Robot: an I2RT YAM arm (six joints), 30 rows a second.
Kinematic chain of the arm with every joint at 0, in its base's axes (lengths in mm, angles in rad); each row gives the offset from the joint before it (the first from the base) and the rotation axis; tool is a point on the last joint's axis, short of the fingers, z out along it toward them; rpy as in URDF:
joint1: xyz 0 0 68 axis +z
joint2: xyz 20 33.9 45.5 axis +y
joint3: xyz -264 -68.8 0 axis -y
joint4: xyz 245 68.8 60 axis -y
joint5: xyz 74 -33.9 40.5 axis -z
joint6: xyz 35.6 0 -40.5 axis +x
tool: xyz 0 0 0 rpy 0 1.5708 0
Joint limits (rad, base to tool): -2.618..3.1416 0..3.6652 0..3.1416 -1.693..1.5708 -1.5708..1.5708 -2.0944..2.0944
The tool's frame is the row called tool.
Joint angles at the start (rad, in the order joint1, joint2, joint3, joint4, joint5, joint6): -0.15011, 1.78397, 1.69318, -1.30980, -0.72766, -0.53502
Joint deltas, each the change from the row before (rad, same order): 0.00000, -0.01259, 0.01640, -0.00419, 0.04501, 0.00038; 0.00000, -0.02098, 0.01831, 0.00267, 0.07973, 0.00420; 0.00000, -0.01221, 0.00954, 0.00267, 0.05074, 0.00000; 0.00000, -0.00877, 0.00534, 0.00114, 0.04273, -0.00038; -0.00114, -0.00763, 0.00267, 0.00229, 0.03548, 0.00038; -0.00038, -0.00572, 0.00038, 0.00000, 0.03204, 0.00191; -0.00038, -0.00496, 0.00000, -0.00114, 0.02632, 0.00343; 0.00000, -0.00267, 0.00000, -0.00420, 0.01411, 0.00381; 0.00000, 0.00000, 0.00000, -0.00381, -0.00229, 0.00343; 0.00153, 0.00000, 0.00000, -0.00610, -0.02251, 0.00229
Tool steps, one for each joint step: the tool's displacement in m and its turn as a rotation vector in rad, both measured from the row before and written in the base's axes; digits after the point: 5 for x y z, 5 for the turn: -0.00195, -0.00094, 0.00733, -0.04738, -0.01766, -0.00846; -0.00313, -0.00182, 0.01002, -0.08219, -0.02744, -0.02037; -0.00192, -0.00124, 0.00557, -0.05227, -0.01679, -0.01251; -0.00159, -0.00109, 0.00351, -0.04313, -0.00909, -0.01104; -0.00141, -0.00130, 0.00262, -0.03545, -0.00717, -0.01137; -0.00129, -0.00097, 0.00141, -0.03063, -0.00064, -0.01125; -0.00126, -0.00080, 0.00114, -0.02434, 0.00130, -0.01107; -0.00104, -0.00031, 0.00051, -0.01185, 0.00490, -0.00749; -0.00038, 0.00013, -0.00009, 0.00385, 0.00462, -0.00235; -0.00054, 0.00133, 0.00012, 0.02297, 0.00360, 0.00598
